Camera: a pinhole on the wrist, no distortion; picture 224 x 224 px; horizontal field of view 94.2 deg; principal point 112.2 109.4 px. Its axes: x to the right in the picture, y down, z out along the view. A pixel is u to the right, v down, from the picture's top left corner.
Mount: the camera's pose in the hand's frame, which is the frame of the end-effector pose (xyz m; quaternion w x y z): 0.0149 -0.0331 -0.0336 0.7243 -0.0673 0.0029 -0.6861
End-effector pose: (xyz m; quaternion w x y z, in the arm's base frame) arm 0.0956 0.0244 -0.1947 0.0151 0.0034 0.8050 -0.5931
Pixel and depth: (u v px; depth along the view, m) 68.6 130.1 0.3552
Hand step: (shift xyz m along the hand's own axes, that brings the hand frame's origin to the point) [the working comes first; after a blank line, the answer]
In the camera's frame: -0.1488 0.0706 0.3552

0.1107 0.1516 0.2981
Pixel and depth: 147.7 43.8 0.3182
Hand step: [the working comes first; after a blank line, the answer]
In the camera's frame: 0.1085 -0.2006 0.3182

-0.1473 -0.1212 0.3116
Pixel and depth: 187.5 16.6 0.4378
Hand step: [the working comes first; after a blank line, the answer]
In the camera's frame: 0.3168 -0.3904 0.4378

-0.3122 -0.3264 0.4678
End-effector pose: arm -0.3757 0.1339 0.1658 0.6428 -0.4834 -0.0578 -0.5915
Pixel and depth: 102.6 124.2 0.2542
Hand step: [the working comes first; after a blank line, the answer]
In the camera's frame: -0.0234 0.0361 0.2542

0.0740 0.0158 0.2126
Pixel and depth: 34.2 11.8 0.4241
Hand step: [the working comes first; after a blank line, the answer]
In the camera's frame: -0.3178 -0.3977 0.4241

-0.3579 0.3030 0.3990
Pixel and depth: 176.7 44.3 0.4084
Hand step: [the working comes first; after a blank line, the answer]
In the camera's frame: 0.2531 -0.2555 0.4084

-0.1847 -0.2592 0.4193
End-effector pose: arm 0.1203 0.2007 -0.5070 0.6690 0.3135 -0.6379 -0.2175
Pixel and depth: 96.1 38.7 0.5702
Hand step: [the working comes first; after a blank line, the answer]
In the camera's frame: -0.0882 -0.3873 0.5702

-0.3201 0.0888 0.5630
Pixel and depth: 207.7 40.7 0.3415
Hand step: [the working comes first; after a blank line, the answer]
In the camera's frame: 0.3134 -0.2254 0.3415

-0.1578 -0.3239 0.3553
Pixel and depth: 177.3 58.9 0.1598
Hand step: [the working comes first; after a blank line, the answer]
In the camera's frame: 0.1000 -0.0775 0.1598

-0.0409 -0.1214 0.1414
